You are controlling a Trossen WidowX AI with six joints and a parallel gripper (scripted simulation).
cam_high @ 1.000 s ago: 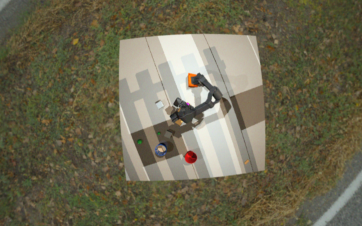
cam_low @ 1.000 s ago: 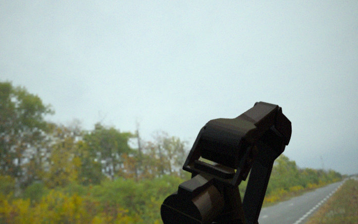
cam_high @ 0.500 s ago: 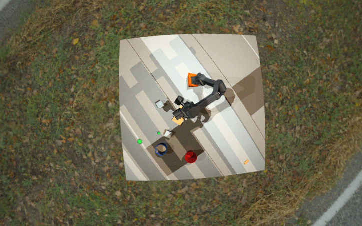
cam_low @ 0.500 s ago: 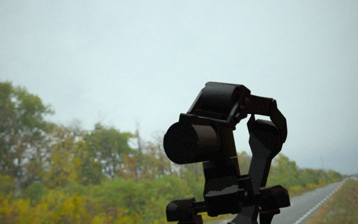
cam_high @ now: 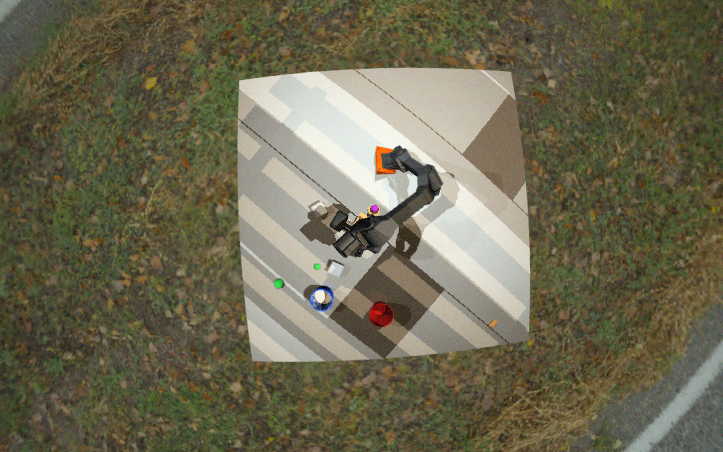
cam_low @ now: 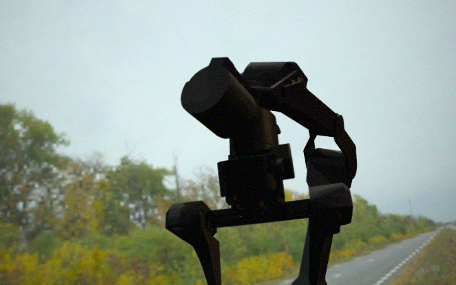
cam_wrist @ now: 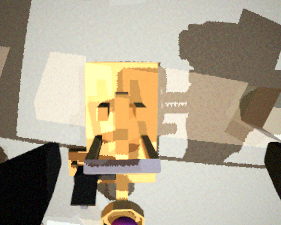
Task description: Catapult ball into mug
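Now: gripper tip 13 cm above the magenta ball, 9 cm to the right of it and 9 cm past it. Also, from my gripper tip: catapult: 14 cm below, 7 cm to the left, 3 cm behind; blue mug: 24 cm ahead, 16 cm to the right, 16 cm below; red mug: 33 cm ahead, 16 cm below, 7 cm to the left.
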